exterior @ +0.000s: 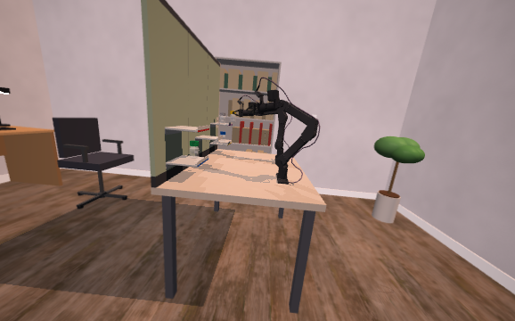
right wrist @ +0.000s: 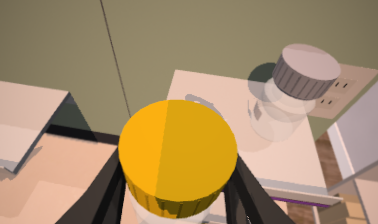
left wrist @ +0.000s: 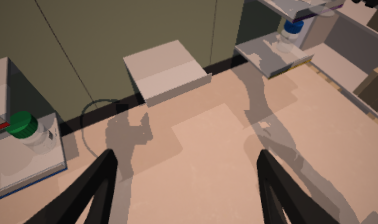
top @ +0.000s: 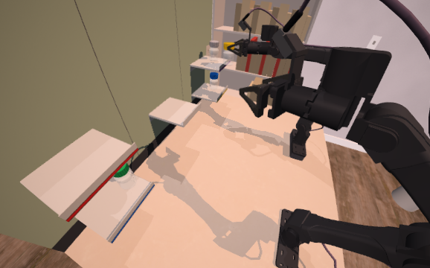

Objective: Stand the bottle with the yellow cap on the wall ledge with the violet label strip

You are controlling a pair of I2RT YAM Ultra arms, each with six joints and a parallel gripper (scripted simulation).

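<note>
Right now the grey-capped bottle is 130 mm ahead of my right hand, 100 mm to the right of it and 60 mm below it. The rest, counted from my right hand: olive wall (210 mm ahead, 340 mm to the left, 30 mm above); then blue-capped bottle (120 mm ahead, 100 mm to the right, 260 mm below); then green-capped bottle (100 mm ahead, 680 mm to the left, 260 mm below).
</note>
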